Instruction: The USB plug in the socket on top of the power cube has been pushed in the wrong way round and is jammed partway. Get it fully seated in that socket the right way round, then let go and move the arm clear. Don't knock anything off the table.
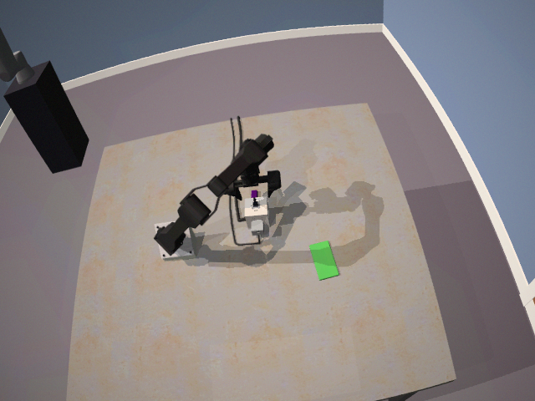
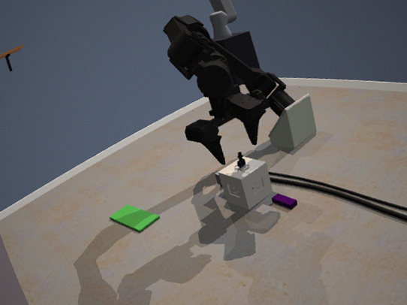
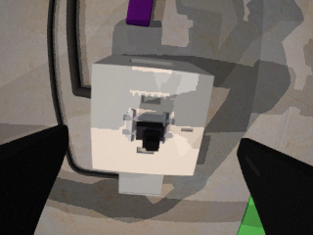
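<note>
Right now the usb plug is 20 mm below my gripper tip. From my gripper tip the other things lie so: purple block: 10 mm behind, 90 mm to the left, 100 mm below; socket: 10 mm to the right, 40 mm below; flat green pad: 190 mm ahead, 220 mm to the right, 110 mm below.
</note>
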